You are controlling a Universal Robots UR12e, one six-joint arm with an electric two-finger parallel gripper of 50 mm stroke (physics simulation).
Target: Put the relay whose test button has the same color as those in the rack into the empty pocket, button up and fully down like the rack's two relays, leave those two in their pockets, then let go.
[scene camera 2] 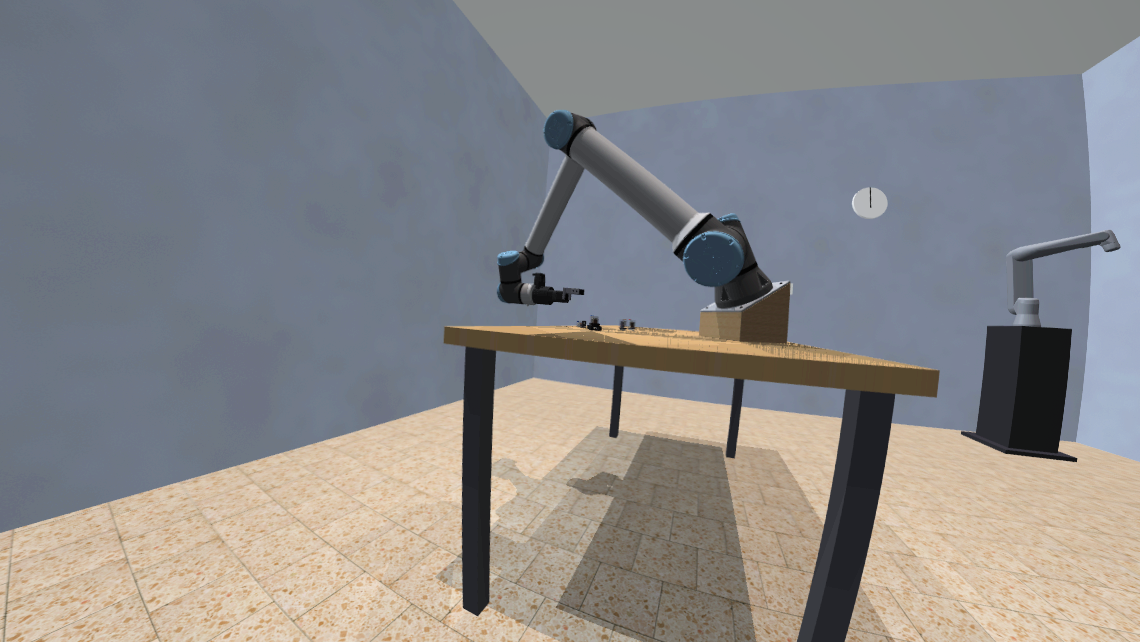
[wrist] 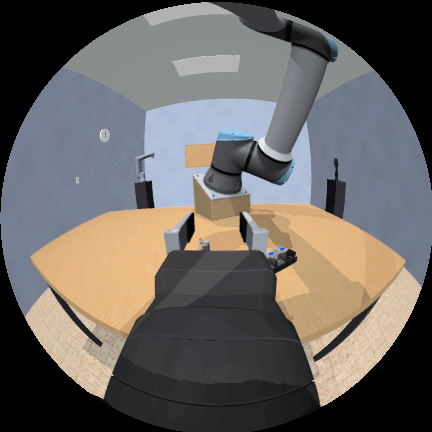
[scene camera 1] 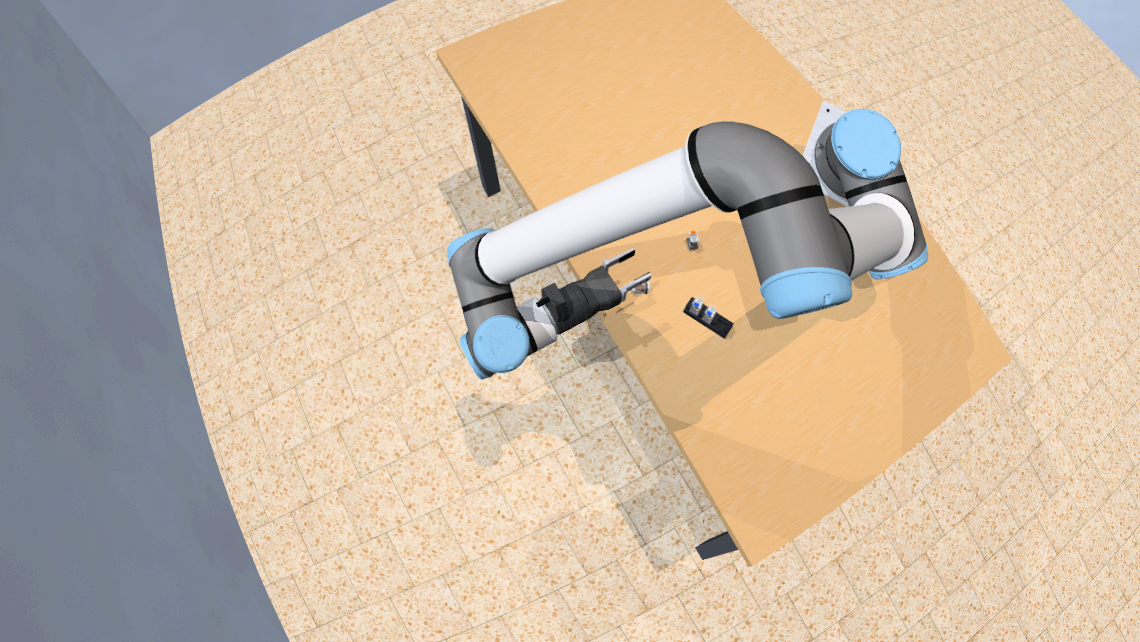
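Pixels of known places: gripper, fingertip midpoint: [scene camera 2: 581, 291] [wrist: 216, 221] [scene camera 1: 641, 263]; arm's base, origin of the base link: [scene camera 2: 744, 296] [wrist: 221, 182].
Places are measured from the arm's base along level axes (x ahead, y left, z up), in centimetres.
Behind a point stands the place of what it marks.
Note:
My gripper [scene camera 1: 642, 263] @(x 58.8, y 1.7, z -0.7 cm) [scene camera 2: 581, 291] @(x 58.8, y 1.7, z -0.7 cm) [wrist: 216, 221] @(x 58.8, y 1.7, z -0.7 cm) is open and empty, pointing level above the table. The black rack [scene camera 1: 721, 326] @(x 46.7, y 16.2, z -14.4 cm) [wrist: 290, 263] @(x 48.6, y 16.8, z -14.3 cm) holds two upright relays with blue buttons, one [scene camera 1: 697, 306] @(x 50.6, y 11.4, z -9.9 cm) [wrist: 271, 256] @(x 51.2, y 11.0, z -10.3 cm) at the end and one [scene camera 1: 710, 315] @(x 49.1, y 14.3, z -9.9 cm) [wrist: 282, 251] @(x 49.7, y 13.8, z -10.3 cm) in the middle. The pocket at its other end is empty. A grey relay [scene camera 1: 642, 287] @(x 58.1, y 1.9, z -12.0 cm) is partly hidden behind a finger in scene camera 1; its button colour and pose cannot be told. It does not show in the wrist view. A relay with an orange button [scene camera 1: 692, 239] @(x 43.4, y -2.5, z -10.4 cm) [wrist: 204, 244] @(x 43.8, y -2.6, z -11.1 cm) stands farther in.
The wooden table [scene camera 1: 805, 446] @(x 43.0, y 48.0, z -14.7 cm) [scene camera 2: 686, 357] @(x 14.1, y 62.6, z -16.0 cm) [wrist: 90, 260] @(x 52.3, y -36.9, z -14.7 cm) carries everything, with its edge below my gripper. The robot's base block [scene camera 2: 764, 315] @(x -5.5, y 8.7, z -6.4 cm) [wrist: 230, 206] @(x 8.6, y 3.9, z -10.1 cm) stands at the far side. The arm's large elbow [scene camera 1: 805, 291] @(x 59.0, y 35.0, z 52.3 cm) overhangs the table near the rack in scene camera 1.

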